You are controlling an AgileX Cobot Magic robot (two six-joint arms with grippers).
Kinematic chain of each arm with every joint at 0, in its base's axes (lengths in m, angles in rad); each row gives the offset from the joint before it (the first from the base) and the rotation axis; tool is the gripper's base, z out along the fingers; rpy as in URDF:
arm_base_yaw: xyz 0 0 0.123 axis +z
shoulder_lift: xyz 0 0 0 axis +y
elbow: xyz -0.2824 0 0.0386 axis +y
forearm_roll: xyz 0.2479 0 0.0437 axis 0.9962 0 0.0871
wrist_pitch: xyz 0 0 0 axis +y
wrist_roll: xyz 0.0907 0 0.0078 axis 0.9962 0 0.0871
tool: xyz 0 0 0 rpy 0 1.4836 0
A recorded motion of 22 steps. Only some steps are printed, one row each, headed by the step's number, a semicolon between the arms.
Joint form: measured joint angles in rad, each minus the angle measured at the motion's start. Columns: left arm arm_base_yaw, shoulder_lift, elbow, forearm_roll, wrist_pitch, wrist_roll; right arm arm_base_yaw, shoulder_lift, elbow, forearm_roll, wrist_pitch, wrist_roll.
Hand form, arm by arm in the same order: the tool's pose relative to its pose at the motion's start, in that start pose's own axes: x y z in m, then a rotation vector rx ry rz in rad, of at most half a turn. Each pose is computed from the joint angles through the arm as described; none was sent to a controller.
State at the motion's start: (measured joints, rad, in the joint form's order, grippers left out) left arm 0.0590 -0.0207 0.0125 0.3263 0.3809 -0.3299; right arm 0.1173 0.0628 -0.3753 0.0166 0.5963 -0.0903
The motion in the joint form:
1: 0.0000 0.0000 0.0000 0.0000 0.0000 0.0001; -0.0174 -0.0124 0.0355 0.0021 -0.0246 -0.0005
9: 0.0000 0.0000 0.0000 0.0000 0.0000 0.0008; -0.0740 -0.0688 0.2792 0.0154 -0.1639 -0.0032
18: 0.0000 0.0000 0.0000 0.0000 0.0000 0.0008; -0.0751 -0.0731 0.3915 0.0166 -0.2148 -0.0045
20: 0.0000 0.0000 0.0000 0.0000 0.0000 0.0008; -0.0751 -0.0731 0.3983 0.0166 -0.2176 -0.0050
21: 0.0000 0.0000 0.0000 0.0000 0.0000 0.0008; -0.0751 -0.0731 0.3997 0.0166 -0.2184 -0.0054
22: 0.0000 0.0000 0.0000 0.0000 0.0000 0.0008; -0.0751 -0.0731 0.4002 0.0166 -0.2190 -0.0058
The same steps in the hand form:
1: 0.0000 0.0000 0.0000 0.0000 0.0000 0.0001; 0.0080 0.0001 0.0036 0.0163 -0.0003 0.0049
9: 0.0000 0.0000 0.0000 0.0000 0.0000 0.0008; 0.0682 0.0018 0.0294 0.0647 0.0508 0.0288
18: 0.0000 0.0000 0.0000 0.0000 0.0000 0.0008; 0.0993 0.0036 0.0401 0.0624 0.1079 0.0321
20: 0.0000 0.0000 0.0000 0.0000 0.0000 0.0008; 0.1013 0.0037 0.0406 0.0621 0.1119 0.0319
21: 0.0000 0.0000 0.0000 0.0000 0.0000 0.0008; 0.1017 0.0037 0.0408 0.0621 0.1125 0.0315
22: 0.0000 0.0000 0.0000 0.0000 0.0000 0.0008; 0.1018 0.0037 0.0408 0.0621 0.1124 0.0311

